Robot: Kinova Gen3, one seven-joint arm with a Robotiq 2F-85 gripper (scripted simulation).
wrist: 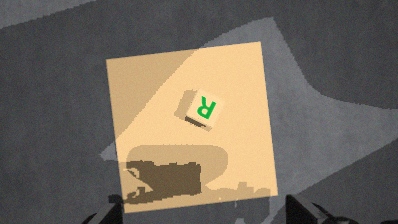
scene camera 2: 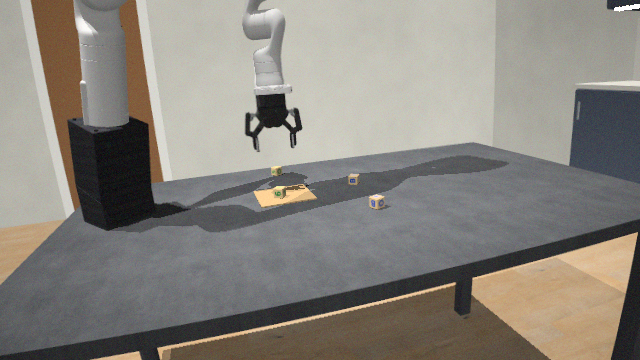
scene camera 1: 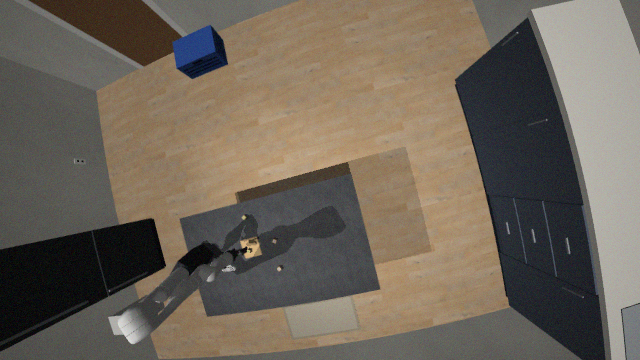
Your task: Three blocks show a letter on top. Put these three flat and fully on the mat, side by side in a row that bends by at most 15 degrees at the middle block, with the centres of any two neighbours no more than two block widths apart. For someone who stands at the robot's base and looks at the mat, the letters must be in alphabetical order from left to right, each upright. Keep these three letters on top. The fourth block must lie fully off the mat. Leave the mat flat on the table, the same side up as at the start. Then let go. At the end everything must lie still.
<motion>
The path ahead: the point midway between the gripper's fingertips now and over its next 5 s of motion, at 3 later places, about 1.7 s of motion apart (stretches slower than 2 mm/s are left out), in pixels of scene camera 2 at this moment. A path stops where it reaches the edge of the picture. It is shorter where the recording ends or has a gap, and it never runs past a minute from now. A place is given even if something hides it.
The gripper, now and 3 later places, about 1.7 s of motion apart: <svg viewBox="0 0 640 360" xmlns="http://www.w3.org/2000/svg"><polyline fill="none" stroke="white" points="275,149 366,154 272,129 273,143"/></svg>
</motion>
